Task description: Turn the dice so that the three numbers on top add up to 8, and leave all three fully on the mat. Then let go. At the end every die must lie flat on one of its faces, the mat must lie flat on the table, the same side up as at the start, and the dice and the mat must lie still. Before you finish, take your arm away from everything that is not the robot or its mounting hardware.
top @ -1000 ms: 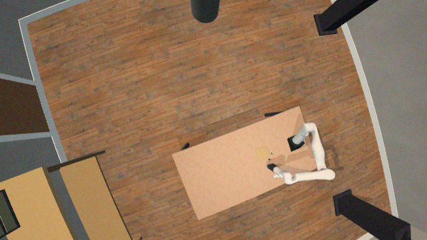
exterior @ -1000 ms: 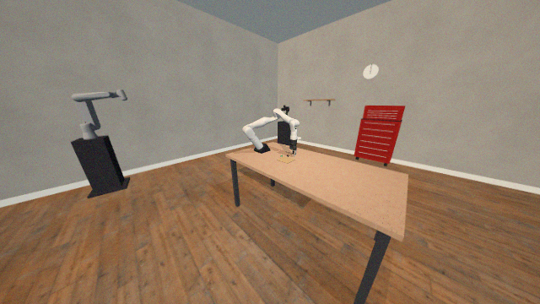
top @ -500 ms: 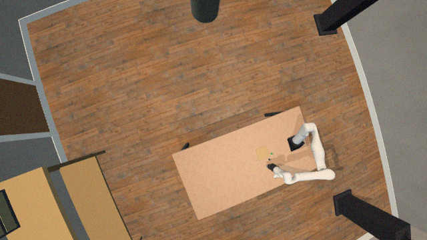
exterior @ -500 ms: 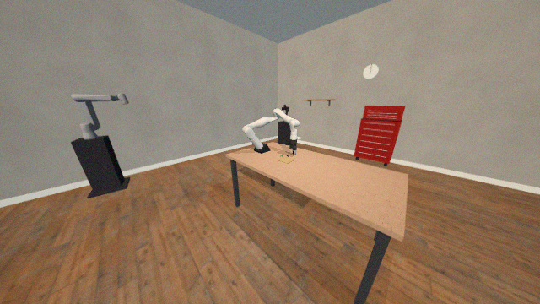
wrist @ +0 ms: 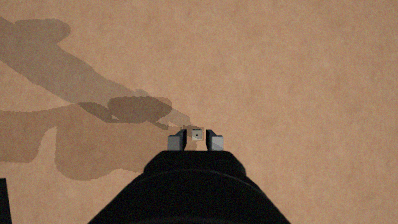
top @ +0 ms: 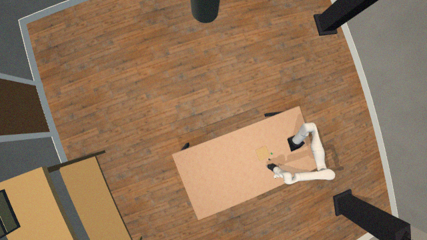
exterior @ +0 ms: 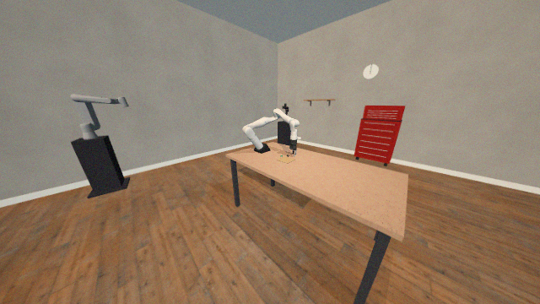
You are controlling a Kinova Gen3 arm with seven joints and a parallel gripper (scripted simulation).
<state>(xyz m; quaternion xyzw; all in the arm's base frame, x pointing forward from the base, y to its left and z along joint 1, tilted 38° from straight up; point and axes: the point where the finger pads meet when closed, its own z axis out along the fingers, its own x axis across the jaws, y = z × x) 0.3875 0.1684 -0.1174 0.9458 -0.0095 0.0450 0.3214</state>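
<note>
Now: hand 30 mm above the white die. Also, from my hand: black die: 60 mm to the right, 40 mm behind, 30 mm below; green die: 120 mm to the right, 80 mm behind, 30 mm below; tan mat: 150 mm to the right, 40 mm below, 20 mm ahead.
</note>
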